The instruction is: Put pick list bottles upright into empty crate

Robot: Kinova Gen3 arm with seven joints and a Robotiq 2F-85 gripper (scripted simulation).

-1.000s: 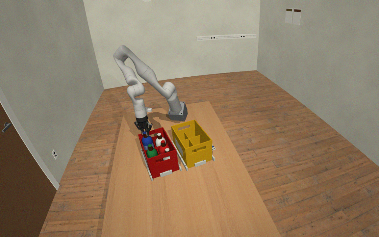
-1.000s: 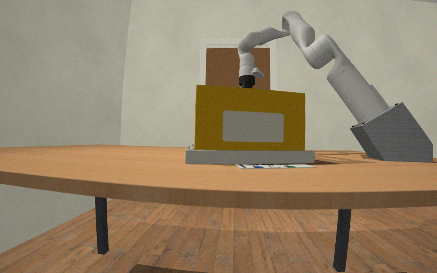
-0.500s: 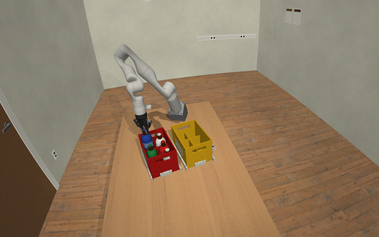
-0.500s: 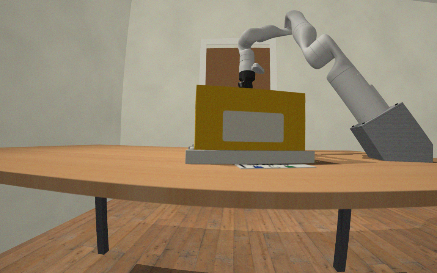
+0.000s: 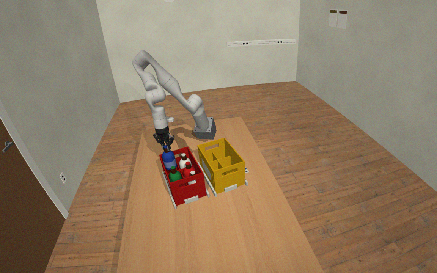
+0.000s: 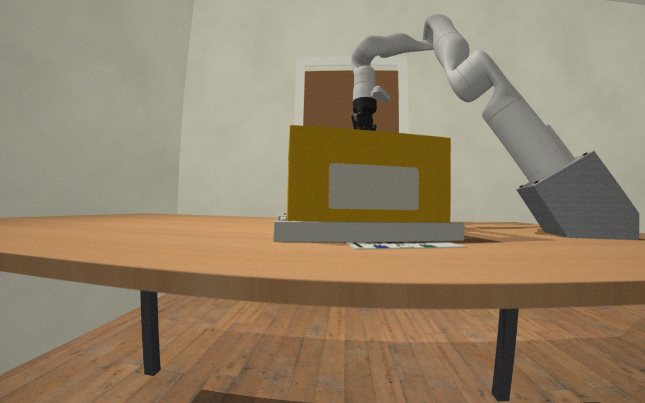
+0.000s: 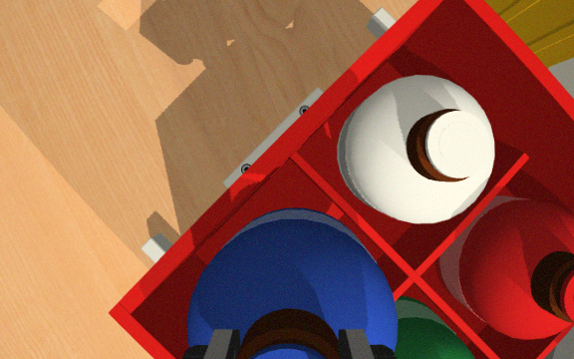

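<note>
Right now the blue bottle is 7 cm below my hand. From my hand the other things lie so: red bottle 16 cm below, 10 cm to the left, 8 cm ahead; then red crate 16 cm below, 8 cm ahead, 6 cm to the left; then green bottle 16 cm below, 9 cm ahead, 1 cm to the left.
</note>
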